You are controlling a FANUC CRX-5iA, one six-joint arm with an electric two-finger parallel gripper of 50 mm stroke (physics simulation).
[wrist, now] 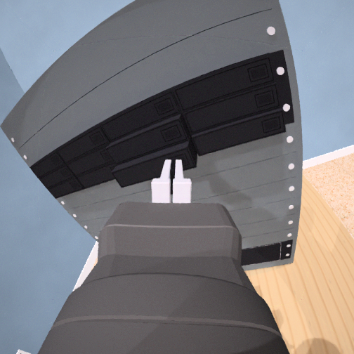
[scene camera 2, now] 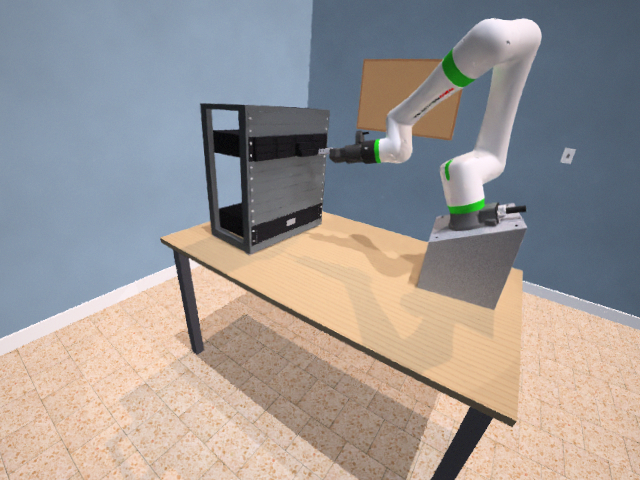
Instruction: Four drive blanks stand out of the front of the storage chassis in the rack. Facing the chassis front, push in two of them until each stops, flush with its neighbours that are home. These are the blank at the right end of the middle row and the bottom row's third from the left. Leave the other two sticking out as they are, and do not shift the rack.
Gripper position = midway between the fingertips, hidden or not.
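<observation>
There's a grey rack (scene camera 2: 282, 175), and you can see the grey rack (wrist: 219, 92) in the wrist view too. My gripper (wrist: 173, 169) is in the scene as well.
</observation>
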